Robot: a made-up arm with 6 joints. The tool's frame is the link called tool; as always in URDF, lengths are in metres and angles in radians. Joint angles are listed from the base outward. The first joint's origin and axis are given. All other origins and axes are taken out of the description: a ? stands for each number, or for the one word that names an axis. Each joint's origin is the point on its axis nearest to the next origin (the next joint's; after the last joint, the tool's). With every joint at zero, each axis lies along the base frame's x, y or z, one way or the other. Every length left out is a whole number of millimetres.
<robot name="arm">
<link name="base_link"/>
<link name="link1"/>
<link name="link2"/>
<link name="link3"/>
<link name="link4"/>
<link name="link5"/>
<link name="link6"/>
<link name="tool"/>
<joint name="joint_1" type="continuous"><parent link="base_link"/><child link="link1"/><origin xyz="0.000 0.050 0.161" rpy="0.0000 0.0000 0.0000"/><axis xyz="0 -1 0"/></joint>
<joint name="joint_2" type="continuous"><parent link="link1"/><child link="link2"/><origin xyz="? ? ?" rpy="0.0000 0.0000 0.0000"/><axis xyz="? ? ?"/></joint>
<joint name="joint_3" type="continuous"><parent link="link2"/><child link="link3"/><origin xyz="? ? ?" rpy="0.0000 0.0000 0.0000"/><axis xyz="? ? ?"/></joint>
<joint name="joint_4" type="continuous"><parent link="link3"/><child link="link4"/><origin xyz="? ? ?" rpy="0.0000 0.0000 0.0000"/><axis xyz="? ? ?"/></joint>
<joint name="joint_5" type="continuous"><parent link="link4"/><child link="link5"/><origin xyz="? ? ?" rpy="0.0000 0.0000 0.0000"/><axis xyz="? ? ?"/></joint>
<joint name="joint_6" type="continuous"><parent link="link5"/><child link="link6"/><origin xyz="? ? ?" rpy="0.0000 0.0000 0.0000"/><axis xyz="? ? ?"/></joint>
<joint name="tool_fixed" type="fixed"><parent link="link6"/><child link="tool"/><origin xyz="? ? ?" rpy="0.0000 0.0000 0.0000"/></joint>
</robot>
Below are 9 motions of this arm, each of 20 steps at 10 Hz.
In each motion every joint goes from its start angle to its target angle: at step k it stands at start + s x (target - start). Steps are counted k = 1, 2, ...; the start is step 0. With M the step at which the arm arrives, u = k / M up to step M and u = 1 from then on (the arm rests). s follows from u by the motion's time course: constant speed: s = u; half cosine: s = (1 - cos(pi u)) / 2; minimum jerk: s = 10 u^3 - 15 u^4 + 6 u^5.
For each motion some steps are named. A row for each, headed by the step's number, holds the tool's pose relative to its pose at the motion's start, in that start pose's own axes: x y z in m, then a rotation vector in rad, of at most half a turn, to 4 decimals.
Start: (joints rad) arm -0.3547 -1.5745 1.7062 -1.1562 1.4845 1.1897
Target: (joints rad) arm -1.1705 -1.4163 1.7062 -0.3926 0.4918 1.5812
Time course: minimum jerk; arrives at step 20
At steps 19, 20:
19: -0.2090 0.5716 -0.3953 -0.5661 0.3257 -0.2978
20: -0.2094 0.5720 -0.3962 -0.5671 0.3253 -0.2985

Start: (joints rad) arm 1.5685 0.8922 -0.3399 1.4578 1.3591 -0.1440
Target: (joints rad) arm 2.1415 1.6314 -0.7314 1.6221 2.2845 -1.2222
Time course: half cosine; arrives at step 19
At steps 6, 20:
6: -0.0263 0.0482 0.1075 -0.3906 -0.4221 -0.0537
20: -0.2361 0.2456 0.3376 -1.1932 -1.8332 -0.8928

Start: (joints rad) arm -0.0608 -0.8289 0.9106 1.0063 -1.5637 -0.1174
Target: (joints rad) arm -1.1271 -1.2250 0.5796 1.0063 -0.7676 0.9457
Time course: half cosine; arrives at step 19
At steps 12, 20:
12: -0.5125 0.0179 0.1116 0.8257 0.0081 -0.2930
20: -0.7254 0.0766 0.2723 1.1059 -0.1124 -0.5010

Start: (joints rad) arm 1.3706 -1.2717 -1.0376 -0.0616 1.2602 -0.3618
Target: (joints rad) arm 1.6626 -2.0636 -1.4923 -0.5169 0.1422 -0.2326
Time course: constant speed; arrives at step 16
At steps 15, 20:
15: -0.1696 -0.0464 0.2456 -0.2832 0.5501 0.0256
20: -0.1734 -0.0505 0.2571 -0.2950 0.5927 0.0280

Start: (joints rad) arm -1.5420 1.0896 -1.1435 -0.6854 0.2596 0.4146
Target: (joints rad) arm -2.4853 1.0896 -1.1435 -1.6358 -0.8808 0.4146
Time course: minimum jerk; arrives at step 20
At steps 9, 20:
9: -0.0700 -0.0342 -0.2222 0.5160 0.1527 -0.4536
20: 0.0533 0.0633 -0.5727 1.3892 0.2144 -0.4609

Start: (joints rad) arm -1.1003 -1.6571 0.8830 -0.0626 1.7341 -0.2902
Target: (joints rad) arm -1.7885 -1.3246 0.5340 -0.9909 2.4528 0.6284
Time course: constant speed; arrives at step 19
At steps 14, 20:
14: -0.1316 0.1881 0.2027 0.5148 -0.8201 -0.0669
20: -0.1896 0.2614 0.2171 0.6975 -1.0861 0.0320

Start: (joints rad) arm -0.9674 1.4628 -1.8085 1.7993 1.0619 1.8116
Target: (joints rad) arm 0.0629 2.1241 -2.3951 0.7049 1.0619 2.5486
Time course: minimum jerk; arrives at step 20
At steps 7, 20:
7: -0.3352 0.0008 -0.0461 0.2592 -0.4160 0.3219
20: -0.6966 -0.4514 -0.7391 1.3642 -1.2014 1.8169

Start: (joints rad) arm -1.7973 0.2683 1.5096 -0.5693 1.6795 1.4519
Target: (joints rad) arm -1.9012 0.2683 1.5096 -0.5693 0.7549 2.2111
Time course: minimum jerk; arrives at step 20
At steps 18, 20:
18: 0.2393 -0.0066 0.0359 0.6565 -0.2761 -0.9982
20: 0.2410 -0.0076 0.0362 0.6610 -0.2820 -1.0062

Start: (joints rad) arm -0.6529 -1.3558 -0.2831 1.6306 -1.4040 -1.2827
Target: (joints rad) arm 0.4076 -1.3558 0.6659 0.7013 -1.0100 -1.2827
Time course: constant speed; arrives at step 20
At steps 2, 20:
2: 0.1497 -0.0050 0.0136 -0.0354 -0.1999 0.0425
20: 0.8197 0.3398 1.1184 -0.0150 -2.0296 0.4258

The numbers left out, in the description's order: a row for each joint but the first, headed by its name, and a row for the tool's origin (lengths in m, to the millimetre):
joint_2: xyz -0.328 0.000 0.246, axis 0 0 1
joint_3: xyz 0.064 0.037 0.000, axis 0 1 0
joint_4: xyz -0.259 0.000 -0.023, axis -1 0 0
joint_5: xyz 0.000 -0.623 0.045, axis 0 -1 0
joint_6: xyz -0.025 0.000 0.110, axis 1 0 0
tool: xyz 0.000 0.063 -0.069

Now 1 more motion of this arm.
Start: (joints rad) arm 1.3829 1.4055 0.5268 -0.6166 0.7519 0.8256
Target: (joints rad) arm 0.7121 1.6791 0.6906 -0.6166 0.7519 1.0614
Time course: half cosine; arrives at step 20
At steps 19, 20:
19: 0.2306 -0.1444 0.1274 0.7851 0.2984 -0.3952
20: 0.2319 -0.1460 0.1277 0.7901 0.3001 -0.3973

